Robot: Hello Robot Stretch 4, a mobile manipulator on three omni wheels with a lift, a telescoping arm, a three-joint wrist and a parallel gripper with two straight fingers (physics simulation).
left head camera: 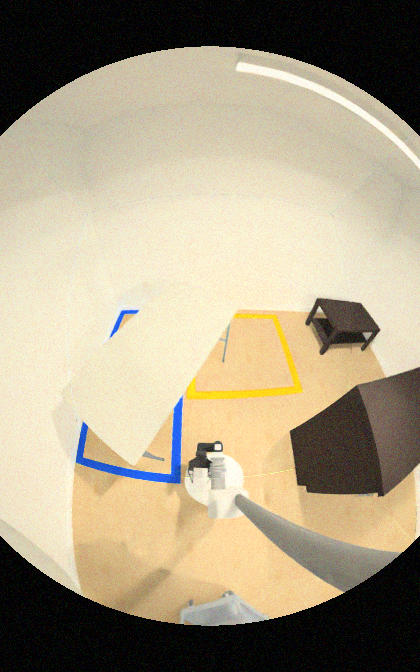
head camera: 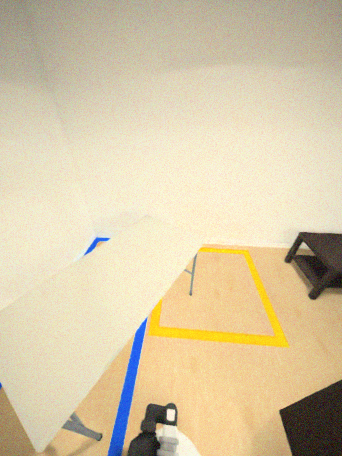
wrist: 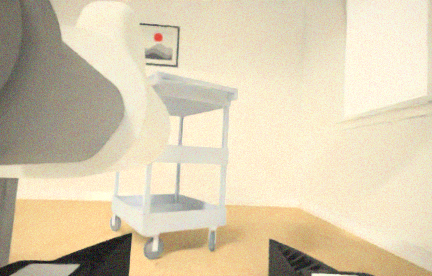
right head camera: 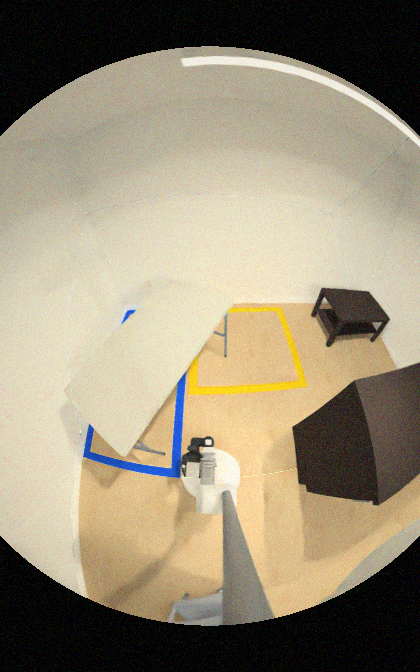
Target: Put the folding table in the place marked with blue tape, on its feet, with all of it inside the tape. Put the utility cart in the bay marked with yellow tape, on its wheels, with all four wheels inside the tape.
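Places are measured from the robot's base along level axes (x back, y right, z up), in centimetres.
Pixels of known places: gripper, fingertip midpoint: [wrist: 200, 257].
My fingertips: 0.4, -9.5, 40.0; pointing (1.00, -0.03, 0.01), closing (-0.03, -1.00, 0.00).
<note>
Behind a point stands the place of what it marks, as x, y, z.
The folding table [head camera: 100, 310] @[-50.2, -38.2, 71.0] [left head camera: 150, 375] [right head camera: 150, 365] stands on its feet, diagonally across the blue tape [head camera: 127, 390] @[-35.5, -30.5, -2.6] [left head camera: 177, 430] [right head camera: 178, 425]. A far leg stands inside the yellow tape [head camera: 220, 336] @[-76.2, 36.9, -2.7] [left head camera: 245, 393] [right head camera: 247, 388]; a near leg shows within the blue outline. The utility cart [left head camera: 220, 612] [right head camera: 200, 607] [wrist: 185, 220] @[121.8, -3.6, 14.8] is light grey and stands upright on its wheels, away from both bays. It is partly hidden by the robot's arm in the wrist view. My gripper [wrist: 200, 257] @[0.4, -9.5, 40.0] is open and empty, facing the cart, which is some distance beyond the fingertips.
A dark low table [head camera: 325, 245] @[-153.1, 144.5, 42.4] [left head camera: 345, 315] [right head camera: 350, 302] stands right of the yellow bay. A large dark cabinet [head camera: 320, 420] @[-27.6, 68.4, 37.7] [left head camera: 335, 440] [right head camera: 335, 435] stands nearer on the right. A framed picture [wrist: 159, 50] @[276.3, 40.3, 158.4] hangs behind the cart, and a wall is at the left of the blue tape.
</note>
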